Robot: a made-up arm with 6 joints. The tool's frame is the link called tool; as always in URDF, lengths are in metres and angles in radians. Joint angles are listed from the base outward.
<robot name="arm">
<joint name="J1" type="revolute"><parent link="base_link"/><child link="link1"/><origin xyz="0.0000 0.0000 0.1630"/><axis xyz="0 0 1"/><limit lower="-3.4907" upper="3.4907"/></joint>
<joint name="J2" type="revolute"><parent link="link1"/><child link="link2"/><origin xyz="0.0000 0.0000 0.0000"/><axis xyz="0 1 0"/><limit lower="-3.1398" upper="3.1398"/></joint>
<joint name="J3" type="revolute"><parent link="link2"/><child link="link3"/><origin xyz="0.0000 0.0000 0.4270"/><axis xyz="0 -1 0"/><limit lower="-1.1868" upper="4.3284"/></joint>
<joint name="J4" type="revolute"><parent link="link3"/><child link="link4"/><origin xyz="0.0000 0.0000 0.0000"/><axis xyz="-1 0 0"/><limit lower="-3.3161" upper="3.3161"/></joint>
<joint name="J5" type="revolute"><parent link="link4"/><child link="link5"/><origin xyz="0.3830 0.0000 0.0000"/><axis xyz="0 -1 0"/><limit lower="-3.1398" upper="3.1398"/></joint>
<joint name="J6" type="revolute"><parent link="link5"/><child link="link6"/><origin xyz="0.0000 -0.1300 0.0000"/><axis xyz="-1 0 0"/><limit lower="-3.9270" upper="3.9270"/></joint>
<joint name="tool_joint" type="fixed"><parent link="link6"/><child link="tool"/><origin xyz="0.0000 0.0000 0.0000"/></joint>
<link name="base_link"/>
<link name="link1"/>
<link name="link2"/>
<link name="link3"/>
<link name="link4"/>
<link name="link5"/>
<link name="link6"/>
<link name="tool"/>
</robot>
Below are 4 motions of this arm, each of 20 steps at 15 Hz.
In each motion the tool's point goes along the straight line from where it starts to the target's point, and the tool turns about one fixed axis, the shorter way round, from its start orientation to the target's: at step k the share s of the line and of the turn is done. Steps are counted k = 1, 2, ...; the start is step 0. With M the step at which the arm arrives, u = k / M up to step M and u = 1 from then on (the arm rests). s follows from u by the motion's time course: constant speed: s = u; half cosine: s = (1 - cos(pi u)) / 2; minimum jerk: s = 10 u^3 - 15 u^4 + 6 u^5.
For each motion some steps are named. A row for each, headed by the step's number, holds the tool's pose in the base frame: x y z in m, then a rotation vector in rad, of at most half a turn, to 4 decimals.
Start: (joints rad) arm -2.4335 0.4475 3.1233 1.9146 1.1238 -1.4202
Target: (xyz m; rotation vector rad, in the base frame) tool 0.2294 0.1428 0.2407 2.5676 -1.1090 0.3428
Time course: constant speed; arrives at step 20
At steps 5, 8, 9, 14, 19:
5: 0.1997 0.1143 0.5181 2.8611 -0.8953 0.6771
8: 0.2057 0.1200 0.4627 2.8060 -0.9432 0.6076
9: 0.2076 0.1219 0.4442 2.7872 -0.9586 0.5847
14: 0.2175 0.1314 0.3517 2.6902 -1.0312 0.4725
19: 0.2274 0.1409 0.2592 2.5885 -1.0967 0.3641

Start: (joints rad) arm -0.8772 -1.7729 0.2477 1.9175 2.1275 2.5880
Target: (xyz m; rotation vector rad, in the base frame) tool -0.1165 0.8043 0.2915 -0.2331 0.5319 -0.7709
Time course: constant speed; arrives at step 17
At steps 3, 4, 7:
3: -0.3585 0.6053 0.3554 0.0211 0.3981 -0.0335
4: -0.3412 0.6195 0.3508 0.0031 0.4090 -0.0859
7: -0.2893 0.6621 0.3371 -0.0510 0.4404 -0.2436

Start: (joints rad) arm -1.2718 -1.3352 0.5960 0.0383 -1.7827 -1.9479
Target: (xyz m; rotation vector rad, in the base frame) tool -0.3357 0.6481 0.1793 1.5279 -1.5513 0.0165
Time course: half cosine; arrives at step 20
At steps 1, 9, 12, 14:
1: -0.2879 0.4930 0.6166 1.5442 -1.3142 -0.7018
9: -0.3079 0.5579 0.4337 1.5517 -1.4263 -0.4058
12: -0.3191 0.5942 0.3313 1.5470 -1.4811 -0.2371
14: -0.3258 0.6159 0.2700 1.5410 -1.5110 -0.1352

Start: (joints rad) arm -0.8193 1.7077 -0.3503 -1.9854 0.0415 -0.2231
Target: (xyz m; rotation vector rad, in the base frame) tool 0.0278 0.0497 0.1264 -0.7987 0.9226 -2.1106
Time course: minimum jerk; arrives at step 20
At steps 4, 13, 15, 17, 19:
4: 0.1268 -0.0588 -0.1604 -1.5704 -0.5687 2.5234
13: 0.0525 0.0226 0.0548 -0.2637 0.9235 -2.4302
15: 0.0387 0.0378 0.0949 -0.5720 0.9286 -2.2618
17: 0.0306 0.0466 0.1183 -0.7418 0.9250 -2.1509
19: 0.0279 0.0496 0.1260 -0.7962 0.9227 -2.1124

